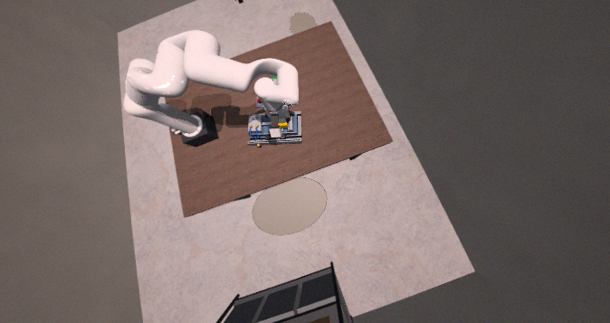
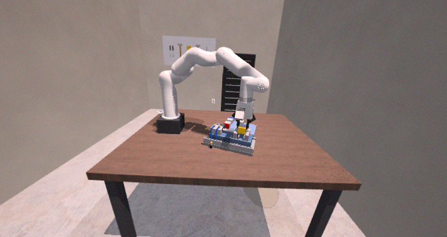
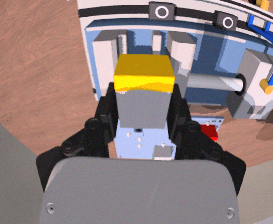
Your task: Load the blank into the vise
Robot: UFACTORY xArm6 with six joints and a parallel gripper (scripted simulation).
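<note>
Now: the yellow-ended blank 2 cm below my hand. Also, from my hand: dark rod 3 cm ahead, 5 cm to the left, 4 cm below; vise 6 cm behind, 3 cm to the left, 9 cm below; red-ended blank 5 cm behind, 24 cm to the left, 11 cm below.
</note>
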